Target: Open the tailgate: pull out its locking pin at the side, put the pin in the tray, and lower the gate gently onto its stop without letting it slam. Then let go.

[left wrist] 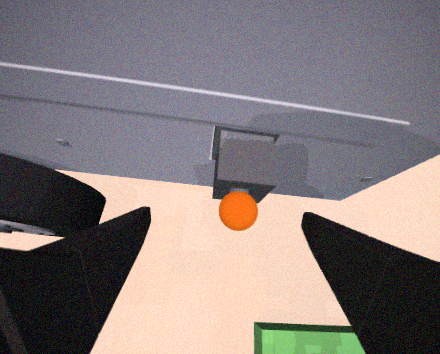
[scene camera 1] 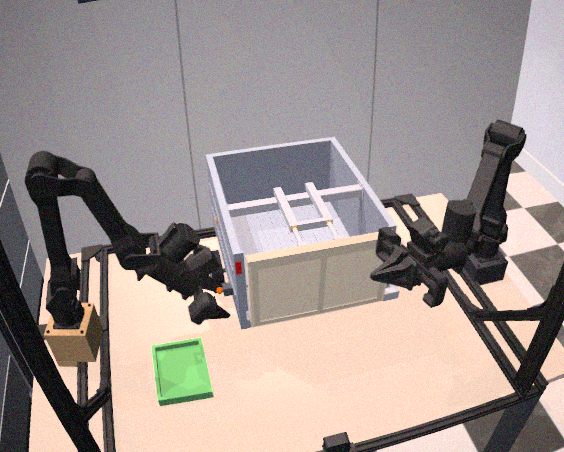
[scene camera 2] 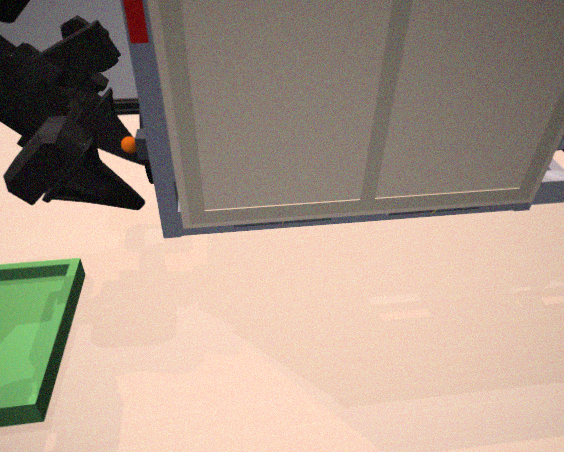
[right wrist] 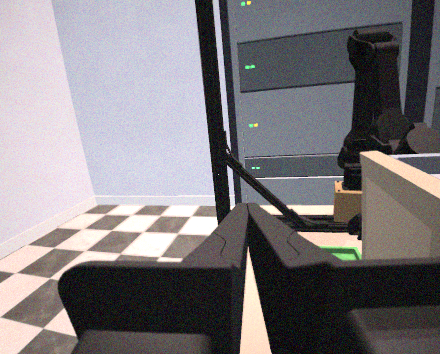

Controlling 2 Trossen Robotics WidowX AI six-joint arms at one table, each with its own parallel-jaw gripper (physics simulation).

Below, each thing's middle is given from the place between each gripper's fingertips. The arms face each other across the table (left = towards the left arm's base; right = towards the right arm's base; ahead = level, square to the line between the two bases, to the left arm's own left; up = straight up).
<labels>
My right hand is 230 mm short of the locking pin point(left wrist: 238, 211), 200 mm to the right of it and 180 mm above it. The rest, counted from my right hand: grey truck bed point(scene camera 1: 258, 195) (350 mm ahead, 50 mm to the left, 160 mm below).
My left gripper is now 40 mm below the locking pin and 30 mm to the left of it. The rest, counted from my left hand: grey truck bed (190 mm to the right, 120 mm ahead, 70 mm above).
</labels>
